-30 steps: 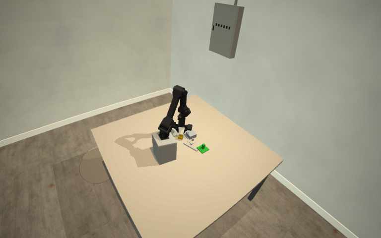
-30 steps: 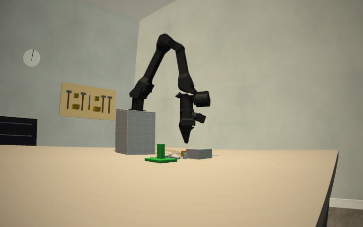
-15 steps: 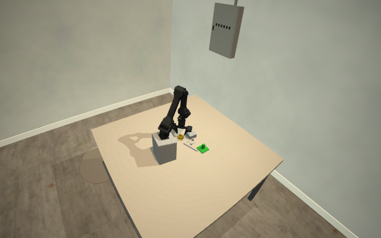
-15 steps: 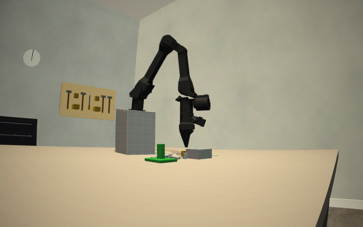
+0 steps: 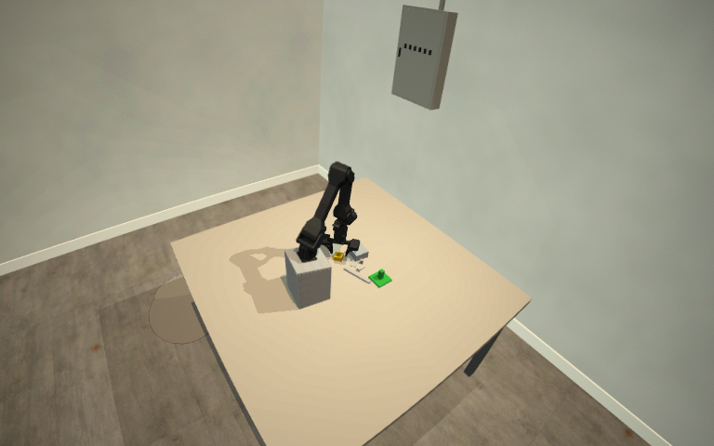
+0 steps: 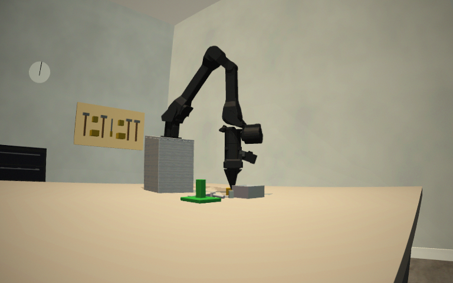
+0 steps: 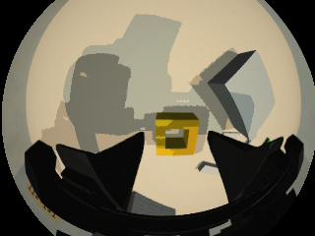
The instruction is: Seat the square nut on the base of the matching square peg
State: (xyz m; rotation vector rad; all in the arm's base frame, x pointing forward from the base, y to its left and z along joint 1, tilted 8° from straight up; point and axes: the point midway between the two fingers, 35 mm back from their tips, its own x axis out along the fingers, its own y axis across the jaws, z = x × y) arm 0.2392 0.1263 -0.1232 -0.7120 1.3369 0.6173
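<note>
Right now the grey block is 100 mm ahead of my hand, 20 mm to the right of it and 40 mm below it. From my hand the other things lie so: grey bolt-like piece (50 mm ahead, 120 mm to the right, 50 mm below); then thin pale tool-like piece (20 mm ahead, 140 mm to the right, 50 mm below).
</note>
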